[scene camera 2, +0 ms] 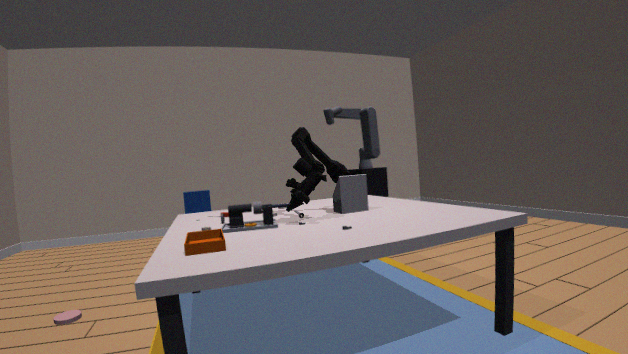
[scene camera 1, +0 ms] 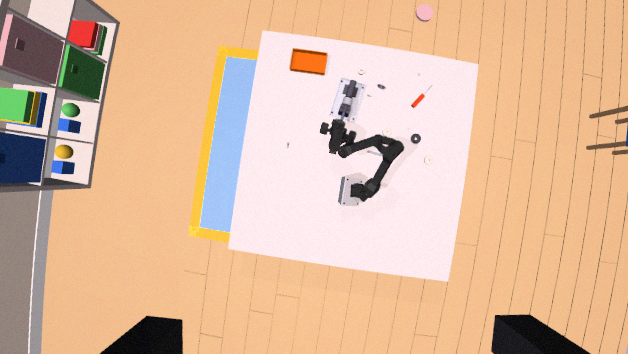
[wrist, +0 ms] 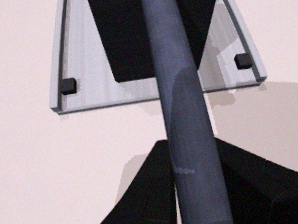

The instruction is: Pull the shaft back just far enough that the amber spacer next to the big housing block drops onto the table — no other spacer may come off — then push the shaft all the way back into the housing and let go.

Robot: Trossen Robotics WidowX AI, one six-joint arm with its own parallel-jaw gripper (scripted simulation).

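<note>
Here is my gripper, and I can see a dark shaft as well. A big housing block and an orange tray are in the scene with my gripper and the shaft.
</note>
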